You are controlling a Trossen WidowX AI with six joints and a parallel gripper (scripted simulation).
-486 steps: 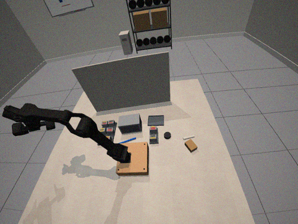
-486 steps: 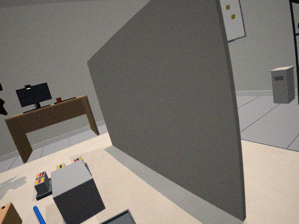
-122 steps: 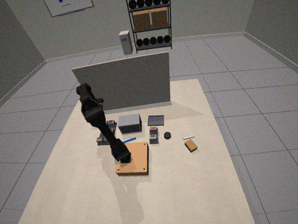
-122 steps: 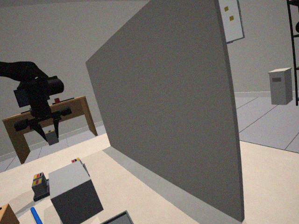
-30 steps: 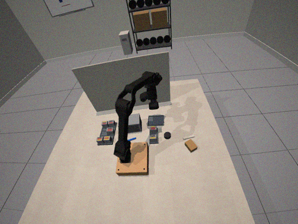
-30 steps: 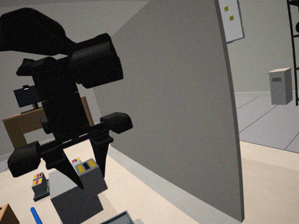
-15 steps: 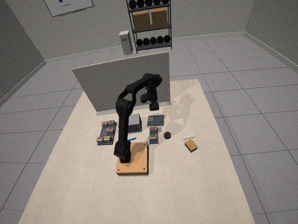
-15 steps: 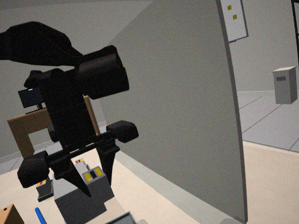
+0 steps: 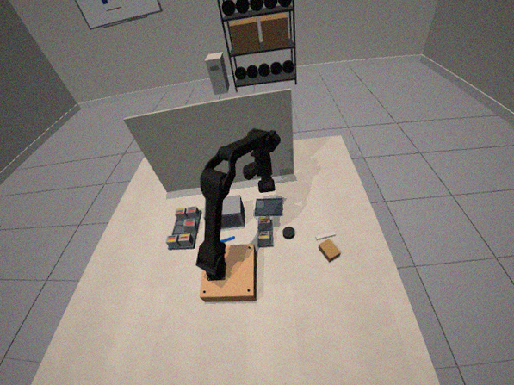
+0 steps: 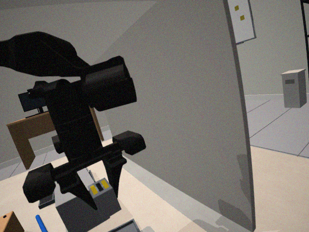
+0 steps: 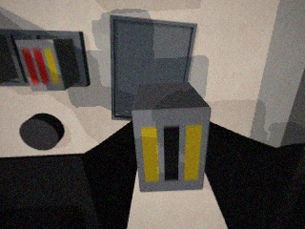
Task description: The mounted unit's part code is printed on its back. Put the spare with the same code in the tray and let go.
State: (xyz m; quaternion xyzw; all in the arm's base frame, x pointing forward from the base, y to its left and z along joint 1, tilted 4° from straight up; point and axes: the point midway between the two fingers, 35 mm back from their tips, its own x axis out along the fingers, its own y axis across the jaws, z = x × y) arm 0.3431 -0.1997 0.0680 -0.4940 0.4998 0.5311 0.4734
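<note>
My gripper tip is now 1 cm past the flat grey tray, 1 cm to the right of it and 12 cm above it. Also, from my gripper tip: grey spare block 2 cm above; black puck 16 cm behind, 7 cm to the right, 12 cm below; grey mounted unit 6 cm behind, 21 cm to the left, 8 cm below.
</note>
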